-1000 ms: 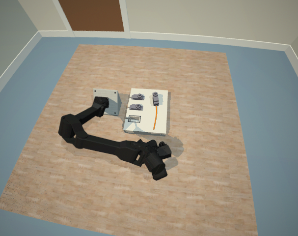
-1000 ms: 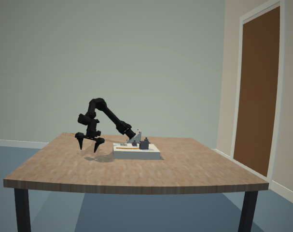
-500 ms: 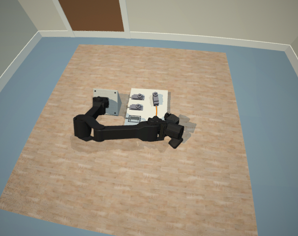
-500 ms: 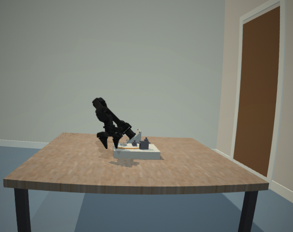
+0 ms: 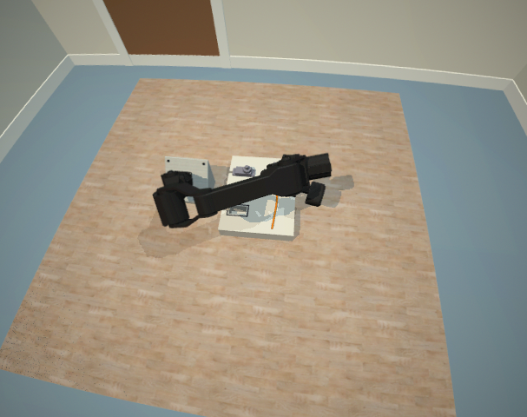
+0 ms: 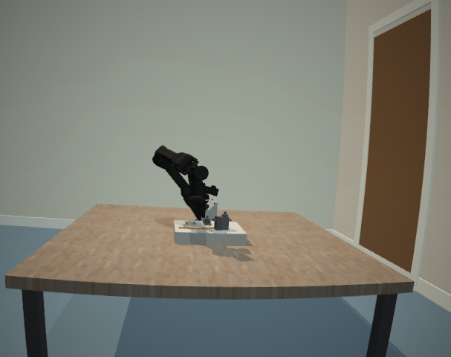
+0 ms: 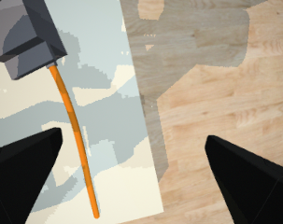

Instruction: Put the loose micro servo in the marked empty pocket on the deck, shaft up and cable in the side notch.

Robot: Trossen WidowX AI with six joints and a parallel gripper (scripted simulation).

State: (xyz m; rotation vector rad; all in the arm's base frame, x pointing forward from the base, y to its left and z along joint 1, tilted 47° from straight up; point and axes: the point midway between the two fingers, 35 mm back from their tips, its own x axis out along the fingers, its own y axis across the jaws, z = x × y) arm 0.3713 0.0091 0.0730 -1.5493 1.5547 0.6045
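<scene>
Right now my gripper tip is 70 mm past the white deck, 40 mm to the right of it and 80 mm above it.
</scene>
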